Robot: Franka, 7 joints.
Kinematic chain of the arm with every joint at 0, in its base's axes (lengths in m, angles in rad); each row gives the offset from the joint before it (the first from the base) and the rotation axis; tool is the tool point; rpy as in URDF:
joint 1: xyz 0 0 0.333 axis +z
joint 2: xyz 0 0 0 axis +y
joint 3: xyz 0 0 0.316 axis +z
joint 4: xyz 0.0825 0 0 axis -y
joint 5: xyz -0.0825 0 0.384 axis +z
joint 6: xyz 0 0 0 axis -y
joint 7: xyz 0.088 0 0 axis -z
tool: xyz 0 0 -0.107 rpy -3.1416 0 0
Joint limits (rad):
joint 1: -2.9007..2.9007
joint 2: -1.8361..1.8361
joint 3: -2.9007..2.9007
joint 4: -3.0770..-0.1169
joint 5: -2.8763..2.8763
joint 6: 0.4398..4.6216
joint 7: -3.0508..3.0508
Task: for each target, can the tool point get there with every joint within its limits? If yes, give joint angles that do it. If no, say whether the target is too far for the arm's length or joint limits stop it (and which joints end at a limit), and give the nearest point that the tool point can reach.
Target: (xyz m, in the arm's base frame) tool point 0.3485 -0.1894 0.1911
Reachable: yes | joints 0.0318 0.1200 -0.4947 -2.6329 1.5295 2.5033 -0.3536
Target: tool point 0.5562 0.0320 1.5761
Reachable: no: too far | nearest point 0.3503 0.0202 1.1159 | short by 0.504 m
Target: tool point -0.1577 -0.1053 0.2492
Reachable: yes | joints -1.5318 -1.2940 -1.9587 -2.8450 0.0917 1.3050 0.0975
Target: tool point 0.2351 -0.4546 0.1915
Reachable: yes | joints 0.0613 0.7301 -1.1135 -2.3805 -0.3416 2.8115 1.2699
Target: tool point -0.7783 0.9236 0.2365
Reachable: no: too far | nearest point -0.5511 0.6539 0.2647 | short by 0.354 m
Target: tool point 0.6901 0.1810 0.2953
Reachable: yes | joints -2.1376 -0.8842 2.1549 -1.6068 -1.5408 2.6983 -0.5962
